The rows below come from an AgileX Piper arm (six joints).
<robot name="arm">
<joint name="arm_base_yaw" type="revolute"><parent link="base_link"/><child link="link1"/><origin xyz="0 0 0.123" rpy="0 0 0"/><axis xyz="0 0 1"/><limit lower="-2.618" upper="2.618"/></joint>
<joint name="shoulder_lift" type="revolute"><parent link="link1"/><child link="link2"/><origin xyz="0 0 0" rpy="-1.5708 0 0"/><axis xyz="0 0 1"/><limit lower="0" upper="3.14"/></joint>
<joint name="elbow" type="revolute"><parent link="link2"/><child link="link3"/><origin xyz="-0.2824 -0.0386 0" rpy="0 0 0"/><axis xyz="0 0 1"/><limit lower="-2.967" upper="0"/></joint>
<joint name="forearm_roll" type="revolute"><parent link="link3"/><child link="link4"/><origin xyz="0.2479 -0.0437 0" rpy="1.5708 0 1.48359"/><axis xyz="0 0 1"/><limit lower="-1.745" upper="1.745"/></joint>
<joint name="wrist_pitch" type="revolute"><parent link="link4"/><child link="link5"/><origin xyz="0 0 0" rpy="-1.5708 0 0"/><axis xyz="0 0 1"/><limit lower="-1.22" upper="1.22"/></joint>
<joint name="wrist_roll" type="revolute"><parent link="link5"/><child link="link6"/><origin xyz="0 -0.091 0" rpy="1.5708 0 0"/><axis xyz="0 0 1"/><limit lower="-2.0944" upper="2.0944"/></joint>
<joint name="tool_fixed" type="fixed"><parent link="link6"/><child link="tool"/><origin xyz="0 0 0" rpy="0 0 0"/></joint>
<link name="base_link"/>
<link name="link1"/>
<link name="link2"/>
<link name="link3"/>
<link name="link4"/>
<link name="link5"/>
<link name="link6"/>
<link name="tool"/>
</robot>
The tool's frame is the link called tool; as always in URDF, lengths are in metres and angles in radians.
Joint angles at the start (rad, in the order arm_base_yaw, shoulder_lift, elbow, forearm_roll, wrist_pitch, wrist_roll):
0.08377 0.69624 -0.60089 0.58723 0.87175 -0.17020
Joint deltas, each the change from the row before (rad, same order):
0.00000 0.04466 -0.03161 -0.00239 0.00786 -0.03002
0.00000 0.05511 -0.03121 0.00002 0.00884 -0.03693
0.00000 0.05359 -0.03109 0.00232 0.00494 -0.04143
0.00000 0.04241 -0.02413 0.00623 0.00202 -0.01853
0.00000 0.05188 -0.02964 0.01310 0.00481 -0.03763
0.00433 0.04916 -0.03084 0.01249 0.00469 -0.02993
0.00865 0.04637 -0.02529 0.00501 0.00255 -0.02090
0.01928 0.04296 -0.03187 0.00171 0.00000 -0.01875
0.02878 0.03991 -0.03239 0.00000 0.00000 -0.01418
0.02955 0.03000 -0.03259 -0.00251 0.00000 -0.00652
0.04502 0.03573 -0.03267 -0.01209 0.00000 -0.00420
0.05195 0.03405 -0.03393 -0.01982 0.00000 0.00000
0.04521 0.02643 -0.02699 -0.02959 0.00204 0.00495
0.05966 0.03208 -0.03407 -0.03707 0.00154 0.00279
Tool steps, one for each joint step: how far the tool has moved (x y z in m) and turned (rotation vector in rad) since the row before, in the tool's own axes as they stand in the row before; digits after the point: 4 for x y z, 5 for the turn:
-0.0088 0.0008 0.0030 0.00290 0.01960 -0.02601
-0.0093 -0.0004 0.0054 0.00191 0.02989 -0.02671
-0.0096 -0.0008 0.0055 -0.00022 0.02444 -0.03029
-0.0077 -0.0009 0.0047 -0.00344 0.01693 -0.00670
-0.0093 -0.0010 0.0060 -0.00949 0.02127 -0.01964
-0.0092 -0.0004 0.0058 -0.01234 0.01908 -0.01700
-0.0075 -0.0008 0.0068 -0.00880 0.02306 -0.01436
-0.0085 0.0016 0.0059 -0.01195 0.01684 -0.02657
-0.0080 0.0037 0.0062 -0.01624 0.01771 -0.03171
-0.0076 0.0049 0.0041 -0.01496 0.00966 -0.03088
-0.0069 0.0069 0.0072 -0.01701 0.02324 -0.04334
-0.0067 0.0085 0.0074 -0.01535 0.02495 -0.05074
-0.0048 0.0070 0.0063 -0.00519 0.02606 -0.04757
-0.0062 0.0100 0.0079 -0.00743 0.02983 -0.06656

